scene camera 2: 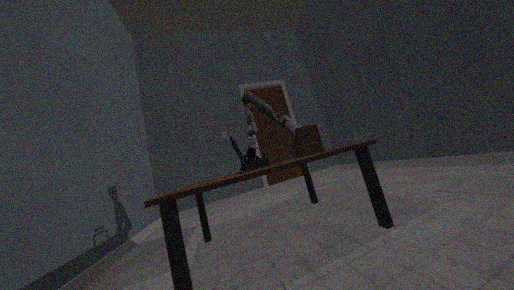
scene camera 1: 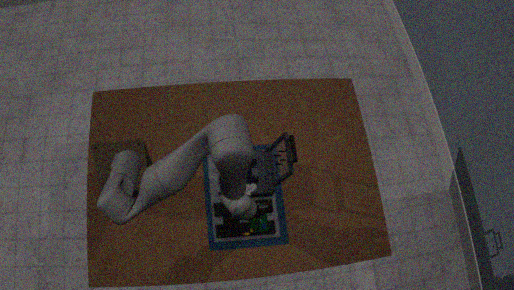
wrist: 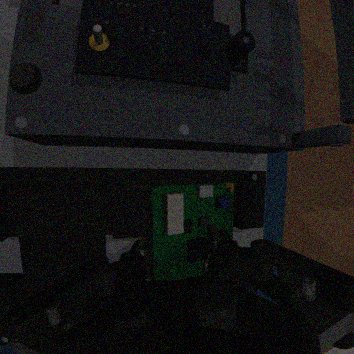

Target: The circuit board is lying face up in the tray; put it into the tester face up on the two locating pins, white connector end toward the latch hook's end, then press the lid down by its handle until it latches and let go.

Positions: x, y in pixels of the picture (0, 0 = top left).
Labels:
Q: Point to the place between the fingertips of the gripper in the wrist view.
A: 181, 239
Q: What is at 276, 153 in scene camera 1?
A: A lid.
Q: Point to a green circuit board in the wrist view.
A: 179, 213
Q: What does the gripper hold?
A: A green circuit board.

